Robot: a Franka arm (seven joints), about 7 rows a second.
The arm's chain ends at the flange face. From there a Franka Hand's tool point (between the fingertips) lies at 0.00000 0.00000 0.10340 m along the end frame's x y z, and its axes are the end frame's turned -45 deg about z.
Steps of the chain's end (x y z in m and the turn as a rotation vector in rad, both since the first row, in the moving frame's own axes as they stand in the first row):
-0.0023 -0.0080 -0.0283 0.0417 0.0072 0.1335
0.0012 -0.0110 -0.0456 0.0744 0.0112 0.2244
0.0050 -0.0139 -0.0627 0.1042 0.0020 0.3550
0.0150 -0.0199 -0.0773 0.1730 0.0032 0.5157
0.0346 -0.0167 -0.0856 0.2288 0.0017 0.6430
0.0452 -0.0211 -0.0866 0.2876 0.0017 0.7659
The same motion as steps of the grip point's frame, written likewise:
0.0078 -0.0096 -0.0284 0.0244 0.0346 0.1335
0.0153 -0.0108 -0.0459 0.0447 0.0605 0.2244
0.0223 -0.0122 -0.0633 0.0723 0.0751 0.3550
0.0401 -0.0120 -0.0788 0.1201 0.1246 0.5157
0.0570 0.0025 -0.0882 0.1606 0.1630 0.6430
0.0733 0.0061 -0.0906 0.2022 0.2046 0.7659

